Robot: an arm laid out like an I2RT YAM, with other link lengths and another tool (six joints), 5 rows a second.
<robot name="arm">
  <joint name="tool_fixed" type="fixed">
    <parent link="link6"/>
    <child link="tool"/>
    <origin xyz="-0.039 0.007 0.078" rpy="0 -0.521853 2.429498"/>
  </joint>
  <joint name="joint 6" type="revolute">
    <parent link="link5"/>
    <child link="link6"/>
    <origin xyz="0 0.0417 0.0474" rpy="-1.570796 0 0"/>
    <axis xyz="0 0 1"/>
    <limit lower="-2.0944" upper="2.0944"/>
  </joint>
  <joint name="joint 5" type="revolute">
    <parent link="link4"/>
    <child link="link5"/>
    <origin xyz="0.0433 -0.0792 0.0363" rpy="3.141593 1.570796 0"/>
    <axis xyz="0 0 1"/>
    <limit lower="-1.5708" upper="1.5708"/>
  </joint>
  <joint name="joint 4" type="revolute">
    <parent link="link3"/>
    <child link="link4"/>
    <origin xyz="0.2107 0.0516 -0.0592" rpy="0 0 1.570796"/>
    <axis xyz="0 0 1"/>
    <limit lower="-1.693" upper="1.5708"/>
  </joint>
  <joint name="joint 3" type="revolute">
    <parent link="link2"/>
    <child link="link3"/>
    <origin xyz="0 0.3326 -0.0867" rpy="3.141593 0 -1.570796"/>
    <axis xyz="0 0 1"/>
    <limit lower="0" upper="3.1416"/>
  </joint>
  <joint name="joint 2" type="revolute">
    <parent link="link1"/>
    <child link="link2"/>
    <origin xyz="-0.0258 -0.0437 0.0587" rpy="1.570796 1.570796 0"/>
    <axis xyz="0 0 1"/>
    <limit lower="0" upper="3.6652"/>
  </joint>
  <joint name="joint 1" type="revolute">
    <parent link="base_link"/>
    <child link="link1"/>
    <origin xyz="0 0 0.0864" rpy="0 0 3.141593"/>
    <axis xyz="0 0 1"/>
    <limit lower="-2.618" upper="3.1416"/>
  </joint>
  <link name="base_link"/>
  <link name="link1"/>
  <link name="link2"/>
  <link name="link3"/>
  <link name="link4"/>
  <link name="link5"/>
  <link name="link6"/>
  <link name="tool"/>
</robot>
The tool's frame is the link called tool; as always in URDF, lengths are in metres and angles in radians.
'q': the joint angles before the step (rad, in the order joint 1, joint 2, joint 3, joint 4, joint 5, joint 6). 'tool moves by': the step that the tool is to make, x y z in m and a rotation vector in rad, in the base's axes. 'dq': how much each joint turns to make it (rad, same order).
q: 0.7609 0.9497 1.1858 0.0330 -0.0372 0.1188
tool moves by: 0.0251 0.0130 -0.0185 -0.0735 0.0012 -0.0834
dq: 0.0002 0.0647 -0.0490 0.0619 0.0686 -0.0710
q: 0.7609 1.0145 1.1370 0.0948 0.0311 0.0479
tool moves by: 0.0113 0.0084 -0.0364 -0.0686 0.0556 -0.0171
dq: -0.0002 0.0156 -0.0940 0.0226 0.0147 -0.0141
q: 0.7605 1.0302 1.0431 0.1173 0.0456 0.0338
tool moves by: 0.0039 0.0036 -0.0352 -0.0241 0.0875 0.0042
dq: 0.0006 -0.0004 -0.0823 0.0000 0.0002 0.0431
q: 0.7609 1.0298 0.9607 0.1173 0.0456 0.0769
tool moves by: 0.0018 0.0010 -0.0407 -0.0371 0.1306 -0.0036
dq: -0.0001 0.0023 -0.0646 -0.0563 0.0026 0.0633
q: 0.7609 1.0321 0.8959 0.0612 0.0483 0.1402
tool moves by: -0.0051 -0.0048 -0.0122 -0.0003 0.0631 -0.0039
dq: 0.0001 -0.0194 -0.0089 -0.0585 -0.0003 0.0435
